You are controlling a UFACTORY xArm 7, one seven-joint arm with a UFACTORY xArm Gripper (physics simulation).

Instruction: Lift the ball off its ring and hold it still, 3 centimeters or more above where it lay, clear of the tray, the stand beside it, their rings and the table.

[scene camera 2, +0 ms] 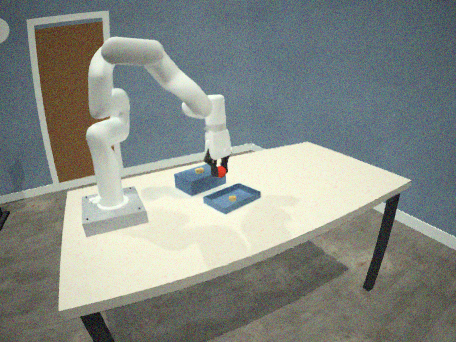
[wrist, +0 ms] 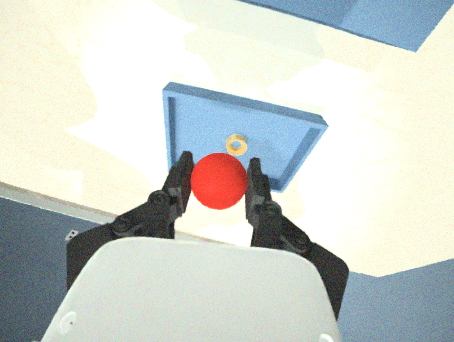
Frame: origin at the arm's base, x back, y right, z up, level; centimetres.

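Seen in the pictures: gripper, fingertip midpoint: (scene camera 2: 219, 174) (wrist: 220, 167); arm's base, link origin: (scene camera 2: 113, 203).
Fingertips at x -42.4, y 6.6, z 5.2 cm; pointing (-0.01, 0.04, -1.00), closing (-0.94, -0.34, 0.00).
Note:
Offsets run from my fingertips to a thing's top centre. "pt": to the spot under its first point. Level surfaces: height alone.
The red ball @[dx -0.1, dy +0.4, dz +3.4 cm] (scene camera 2: 221, 172) (wrist: 219, 181) is between the two black fingers of my gripper (scene camera 2: 218, 170) (wrist: 220, 167), which is shut on it. Ball and fingers are up in the air, apart from the blue tray @[dx -3.1, dy +3.8, dz -7.8 cm] (scene camera 2: 220, 207) (wrist: 245, 103) and its yellow ring. The tray's ring @[pt dx -3.5, dy +3.1, dz -10.1 cm] (scene camera 2: 232, 198) (wrist: 236, 144) lies on the tray floor and holds no ball. The blue stand (scene camera 2: 192, 186) (wrist: 395, 25) is beside the tray. A yellow ring @[pt dx +2.5, dy -15.2, dz -3.3 cm] (scene camera 2: 199, 171) lies on top of the stand; in scene camera 2 the fingers show in front of the stand's right end.
The pale table @[dz -10.6 cm] (scene camera 2: 325, 185) (wrist: 40, 125) bears the tray, the stand and the arm's grey base block (scene camera 2: 115, 220), which is at the left. The table's edge shows in the lower part of the wrist view. A blue wall (scene camera 2: 300, 75) and a brown door (scene camera 2: 70, 100) are behind the table.

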